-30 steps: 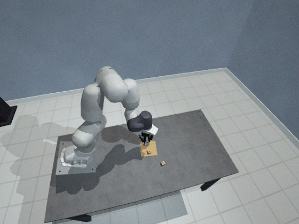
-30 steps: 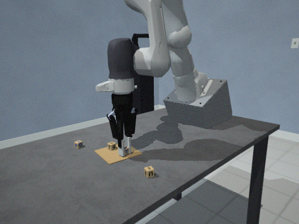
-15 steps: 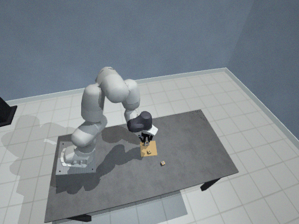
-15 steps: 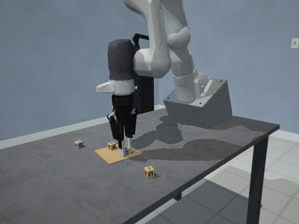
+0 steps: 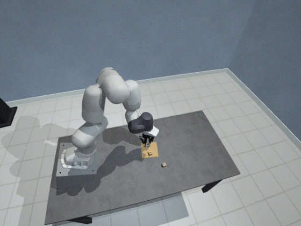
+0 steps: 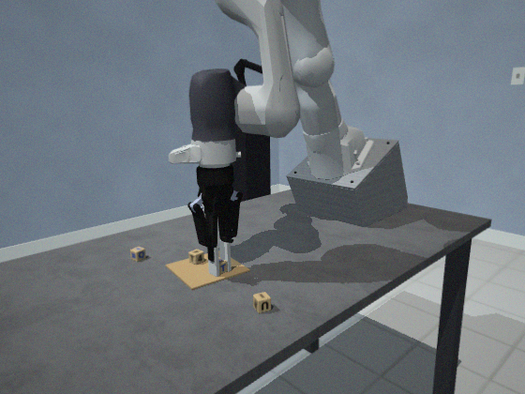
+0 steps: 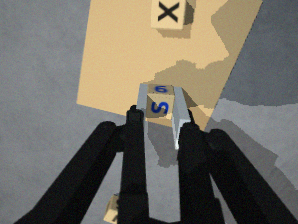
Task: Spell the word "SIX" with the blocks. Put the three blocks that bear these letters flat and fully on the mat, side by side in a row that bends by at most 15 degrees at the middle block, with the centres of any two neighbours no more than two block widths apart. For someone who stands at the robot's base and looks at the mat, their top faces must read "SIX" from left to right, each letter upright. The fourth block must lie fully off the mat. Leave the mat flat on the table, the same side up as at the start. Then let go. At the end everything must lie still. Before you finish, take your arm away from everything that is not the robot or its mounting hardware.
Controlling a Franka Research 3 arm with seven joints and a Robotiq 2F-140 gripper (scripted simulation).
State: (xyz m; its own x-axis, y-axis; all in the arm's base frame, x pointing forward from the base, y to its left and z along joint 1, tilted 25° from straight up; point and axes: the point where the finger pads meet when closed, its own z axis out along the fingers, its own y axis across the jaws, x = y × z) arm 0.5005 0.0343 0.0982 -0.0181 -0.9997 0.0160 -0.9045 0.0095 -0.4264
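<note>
Right now the tan mat is 40 mm to the right of my hand and 40 mm below it.
</note>
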